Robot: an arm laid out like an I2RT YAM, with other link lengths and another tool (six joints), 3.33 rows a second.
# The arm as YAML. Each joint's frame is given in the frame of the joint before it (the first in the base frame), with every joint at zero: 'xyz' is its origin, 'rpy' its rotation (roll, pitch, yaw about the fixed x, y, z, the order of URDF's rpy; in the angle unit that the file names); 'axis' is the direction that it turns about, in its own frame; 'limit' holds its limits. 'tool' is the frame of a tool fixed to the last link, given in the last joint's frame.
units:
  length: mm
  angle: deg
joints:
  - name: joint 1
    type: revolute
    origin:
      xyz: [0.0, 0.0, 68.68]
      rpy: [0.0, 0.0, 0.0]
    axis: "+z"
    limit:
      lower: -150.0
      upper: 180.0
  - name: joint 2
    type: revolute
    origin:
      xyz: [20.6, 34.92, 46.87]
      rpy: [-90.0, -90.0, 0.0]
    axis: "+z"
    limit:
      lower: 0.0
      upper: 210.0
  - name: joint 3
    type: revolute
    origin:
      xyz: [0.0, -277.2, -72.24]
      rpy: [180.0, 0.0, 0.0]
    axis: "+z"
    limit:
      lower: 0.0
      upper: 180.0
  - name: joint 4
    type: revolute
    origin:
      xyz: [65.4, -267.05, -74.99]
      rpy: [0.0, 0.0, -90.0]
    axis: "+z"
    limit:
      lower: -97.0
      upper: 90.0
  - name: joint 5
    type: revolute
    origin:
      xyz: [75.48, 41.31, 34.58]
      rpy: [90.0, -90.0, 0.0]
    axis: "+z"
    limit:
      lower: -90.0
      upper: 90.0
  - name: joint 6
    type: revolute
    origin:
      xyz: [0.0, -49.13, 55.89]
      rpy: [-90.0, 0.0, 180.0]
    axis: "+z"
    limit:
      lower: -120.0
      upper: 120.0
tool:
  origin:
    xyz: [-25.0, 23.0, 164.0]
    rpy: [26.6, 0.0, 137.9]
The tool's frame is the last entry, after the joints.
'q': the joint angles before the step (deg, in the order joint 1, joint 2, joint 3, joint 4, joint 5, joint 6). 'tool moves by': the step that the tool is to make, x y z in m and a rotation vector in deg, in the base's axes. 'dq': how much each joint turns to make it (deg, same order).
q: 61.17, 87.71, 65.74, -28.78, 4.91, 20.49
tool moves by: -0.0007, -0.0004, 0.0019, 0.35, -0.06, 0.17
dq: -0.06, -0.47, -0.25, 0.12, -0.23, -0.10
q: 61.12, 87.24, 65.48, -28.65, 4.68, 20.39
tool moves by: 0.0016, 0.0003, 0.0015, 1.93, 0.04, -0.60
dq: -0.42, -0.91, -1.49, 2.19, -0.62, 0.77
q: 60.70, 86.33, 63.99, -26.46, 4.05, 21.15
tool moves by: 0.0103, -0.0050, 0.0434, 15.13, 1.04, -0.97
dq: -5.68, -8.79, -6.92, 10.46, -9.48, 3.39
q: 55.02, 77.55, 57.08, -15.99, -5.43, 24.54
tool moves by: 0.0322, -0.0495, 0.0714, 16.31, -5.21, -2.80
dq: -12.70, -12.69, -8.43, 11.78, -11.86, 1.39
